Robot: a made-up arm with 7 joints. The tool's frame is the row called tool. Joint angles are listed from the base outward. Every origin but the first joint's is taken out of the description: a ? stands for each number. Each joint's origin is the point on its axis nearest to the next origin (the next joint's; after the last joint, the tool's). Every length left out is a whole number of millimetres.
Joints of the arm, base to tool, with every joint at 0 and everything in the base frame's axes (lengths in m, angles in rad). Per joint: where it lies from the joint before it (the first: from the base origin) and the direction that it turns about. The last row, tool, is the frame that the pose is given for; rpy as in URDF.
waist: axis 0 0 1 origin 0 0 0.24
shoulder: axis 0 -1 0 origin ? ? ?
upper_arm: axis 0 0 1 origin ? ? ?
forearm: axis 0 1 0 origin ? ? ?
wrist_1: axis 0 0 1 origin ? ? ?
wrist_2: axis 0 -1 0 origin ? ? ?
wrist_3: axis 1 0 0 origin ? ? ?
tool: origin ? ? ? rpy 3.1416 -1.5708 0
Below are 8 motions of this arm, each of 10 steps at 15 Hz.
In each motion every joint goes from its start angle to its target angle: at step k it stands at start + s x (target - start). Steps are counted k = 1, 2, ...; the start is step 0. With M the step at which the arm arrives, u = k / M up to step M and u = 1 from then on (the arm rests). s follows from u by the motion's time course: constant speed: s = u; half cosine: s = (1 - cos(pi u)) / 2; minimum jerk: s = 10 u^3 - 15 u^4 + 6 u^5.
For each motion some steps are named. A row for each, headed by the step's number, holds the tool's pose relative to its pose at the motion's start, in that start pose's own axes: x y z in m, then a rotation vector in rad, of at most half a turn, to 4 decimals.
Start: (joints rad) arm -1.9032 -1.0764 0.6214 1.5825 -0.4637 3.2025 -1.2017
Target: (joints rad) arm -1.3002 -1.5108 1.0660 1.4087 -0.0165 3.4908 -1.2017
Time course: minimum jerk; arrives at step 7
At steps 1, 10:
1: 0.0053 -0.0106 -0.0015 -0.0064 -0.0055 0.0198
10: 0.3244 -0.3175 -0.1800 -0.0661 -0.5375 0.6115

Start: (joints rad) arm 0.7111 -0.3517 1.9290 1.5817 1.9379 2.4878 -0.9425
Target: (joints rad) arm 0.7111 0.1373 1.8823 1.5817 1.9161 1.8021 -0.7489
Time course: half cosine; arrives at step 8
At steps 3, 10:
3: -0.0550 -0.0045 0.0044 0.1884 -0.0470 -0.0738
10: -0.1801 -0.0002 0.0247 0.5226 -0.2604 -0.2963

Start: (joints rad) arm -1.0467 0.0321 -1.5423 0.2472 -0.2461 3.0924 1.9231
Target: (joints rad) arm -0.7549 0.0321 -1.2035 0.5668 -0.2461 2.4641 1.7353
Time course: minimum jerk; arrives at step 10
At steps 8, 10:
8: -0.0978 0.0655 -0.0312 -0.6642 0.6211 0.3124
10: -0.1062 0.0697 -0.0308 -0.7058 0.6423 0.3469

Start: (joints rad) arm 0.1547 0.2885 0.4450 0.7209 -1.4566 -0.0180 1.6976
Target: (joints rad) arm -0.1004 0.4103 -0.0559 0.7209 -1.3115 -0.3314 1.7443
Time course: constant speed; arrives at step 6
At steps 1, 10:
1: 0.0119 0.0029 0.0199 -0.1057 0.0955 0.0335
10: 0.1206 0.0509 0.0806 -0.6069 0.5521 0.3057

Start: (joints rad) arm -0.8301 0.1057 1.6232 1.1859 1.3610 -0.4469 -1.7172
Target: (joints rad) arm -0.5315 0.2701 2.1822 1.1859 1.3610 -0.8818 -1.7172
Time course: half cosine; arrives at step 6
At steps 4, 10:
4: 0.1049 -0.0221 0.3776 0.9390 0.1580 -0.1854
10: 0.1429 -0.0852 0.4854 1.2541 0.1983 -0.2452

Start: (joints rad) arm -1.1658 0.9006 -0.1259 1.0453 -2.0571 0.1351 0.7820
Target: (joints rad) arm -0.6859 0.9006 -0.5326 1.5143 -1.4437 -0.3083 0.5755
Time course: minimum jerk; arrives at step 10
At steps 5, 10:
5: -0.1463 -0.1630 0.1032 0.1818 -0.4883 -0.3939
10: -0.3497 -0.3090 0.1187 0.3622 -0.9389 -0.9045

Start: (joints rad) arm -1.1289 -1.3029 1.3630 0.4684 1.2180 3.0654 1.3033
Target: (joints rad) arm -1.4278 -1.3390 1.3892 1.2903 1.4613 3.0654 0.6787
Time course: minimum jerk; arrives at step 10
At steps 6, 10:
6: 0.0825 -0.0789 0.0035 -0.1286 0.1754 -0.7874
10: 0.1174 -0.1361 -0.0018 -0.2098 0.2605 -1.1496

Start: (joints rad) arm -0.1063 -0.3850 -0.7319 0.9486 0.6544 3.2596 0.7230
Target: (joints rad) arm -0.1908 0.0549 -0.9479 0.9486 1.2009 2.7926 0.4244
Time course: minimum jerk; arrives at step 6
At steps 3, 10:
3: 0.0803 0.0166 0.1532 -0.2372 0.2134 -0.1956
10: 0.1923 0.0199 0.2845 -0.4862 0.4076 -0.2514

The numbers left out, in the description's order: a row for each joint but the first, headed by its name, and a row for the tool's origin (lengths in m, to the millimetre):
shoulder: 0 -0.047 0
upper_arm: 0 0 0.452
forearm: 0.031 0.064 0
wrist_1: -0.014 0 0.405
wrist_2: 0 -0.092 0
wrist_3: 0.01 0 0.075
tool: 0 0 0

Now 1 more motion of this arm.
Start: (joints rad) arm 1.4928 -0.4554 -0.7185 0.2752 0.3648 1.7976 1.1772
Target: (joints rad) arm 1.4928 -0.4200 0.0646 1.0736 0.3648 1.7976 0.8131
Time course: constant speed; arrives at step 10
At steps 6, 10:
6: -0.1158 0.1568 -0.0656 -0.4592 -0.2000 0.2039
10: -0.2443 0.1789 -0.1576 -0.6733 -0.4999 0.3203

